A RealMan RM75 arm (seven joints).
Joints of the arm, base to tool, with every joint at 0 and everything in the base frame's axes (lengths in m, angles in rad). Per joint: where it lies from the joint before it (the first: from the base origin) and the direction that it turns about. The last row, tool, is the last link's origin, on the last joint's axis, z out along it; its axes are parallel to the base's.
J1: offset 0 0 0.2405 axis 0 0 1
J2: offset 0 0 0 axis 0 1 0
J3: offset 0 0 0.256 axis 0 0 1
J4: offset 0 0 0 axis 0 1 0
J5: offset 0 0 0.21 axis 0 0 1
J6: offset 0 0 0 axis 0 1 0
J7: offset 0 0 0.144 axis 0 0 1
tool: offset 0 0 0
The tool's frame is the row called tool.
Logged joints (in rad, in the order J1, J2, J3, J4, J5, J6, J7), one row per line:
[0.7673, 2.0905, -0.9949, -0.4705, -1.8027, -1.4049, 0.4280]
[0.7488, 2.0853, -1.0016, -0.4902, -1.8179, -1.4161, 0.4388]
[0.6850, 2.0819, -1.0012, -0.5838, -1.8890, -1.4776, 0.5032]
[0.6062, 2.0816, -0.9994, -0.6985, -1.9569, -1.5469, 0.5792]
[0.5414, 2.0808, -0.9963, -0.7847, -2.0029, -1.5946, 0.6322]
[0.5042, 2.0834, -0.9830, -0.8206, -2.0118, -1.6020, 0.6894]
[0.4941, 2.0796, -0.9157, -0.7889, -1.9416, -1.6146, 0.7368]
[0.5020, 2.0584, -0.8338, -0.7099, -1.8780, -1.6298, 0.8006]
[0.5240, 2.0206, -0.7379, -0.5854, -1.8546, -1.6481, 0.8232]
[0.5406, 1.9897, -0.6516, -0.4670, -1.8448, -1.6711, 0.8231]
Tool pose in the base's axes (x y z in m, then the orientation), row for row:
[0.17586, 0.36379, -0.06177, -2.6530, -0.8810, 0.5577]
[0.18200, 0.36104, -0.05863, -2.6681, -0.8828, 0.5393]
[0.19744, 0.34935, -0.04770, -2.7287, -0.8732, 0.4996]
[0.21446, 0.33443, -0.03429, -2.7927, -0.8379, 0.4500]
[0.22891, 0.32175, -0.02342, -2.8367, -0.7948, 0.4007]
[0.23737, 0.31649, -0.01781, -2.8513, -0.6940, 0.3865]
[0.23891, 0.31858, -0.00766, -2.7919, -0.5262, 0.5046]
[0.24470, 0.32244, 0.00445, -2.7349, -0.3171, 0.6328]
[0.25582, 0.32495, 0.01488, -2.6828, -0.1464, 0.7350]
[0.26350, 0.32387, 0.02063, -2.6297, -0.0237, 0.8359]
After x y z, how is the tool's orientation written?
As a rotation vector, in radians.
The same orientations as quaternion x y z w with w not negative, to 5 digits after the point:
[-0.92086, -0.30580, 0.19358, 0.14501]
[-0.92325, -0.30548, 0.18662, 0.13952]
[-0.93188, -0.29821, 0.17062, 0.11641]
[-0.94228, -0.28271, 0.15183, 0.09554]
[-0.95075, -0.26638, 0.13430, 0.08416]
[-0.95934, -0.23350, 0.13004, 0.09073]
[-0.95964, -0.18087, 0.17344, 0.12769]
[-0.95600, -0.11084, 0.22120, 0.15763]
[-0.94790, -0.05173, 0.25969, 0.17710]
[-0.93563, -0.00843, 0.29741, 0.18991]

